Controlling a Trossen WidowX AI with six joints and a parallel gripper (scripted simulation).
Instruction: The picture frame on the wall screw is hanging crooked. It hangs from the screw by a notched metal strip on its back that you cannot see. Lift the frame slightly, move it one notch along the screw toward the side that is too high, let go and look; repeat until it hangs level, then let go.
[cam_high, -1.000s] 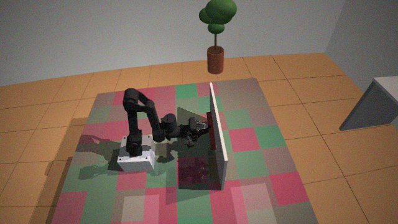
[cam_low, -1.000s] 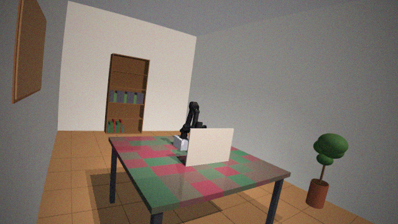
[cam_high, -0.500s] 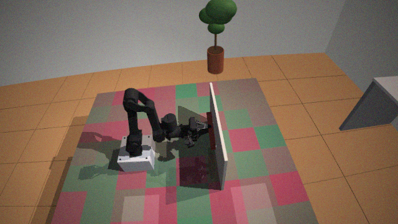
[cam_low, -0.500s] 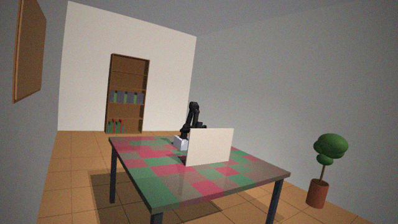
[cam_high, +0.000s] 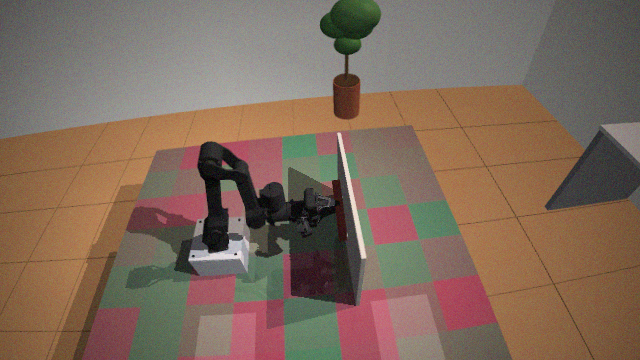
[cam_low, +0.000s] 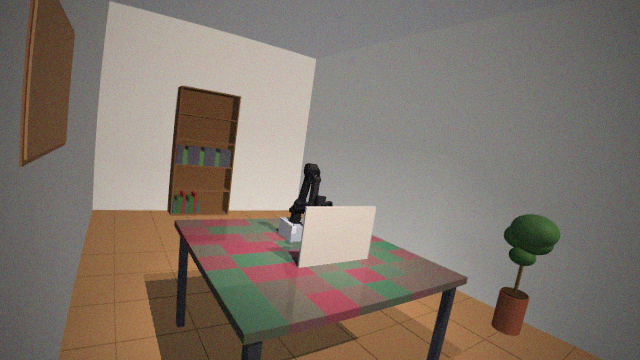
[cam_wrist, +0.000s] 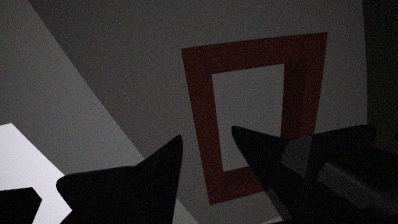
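Now: gripper tip 50 mm above the picture frame, 20 mm to the right of it and 10 mm short of it. From my gripper tip the other things lie so: wall panel (60 mm below, 20 mm ahead).
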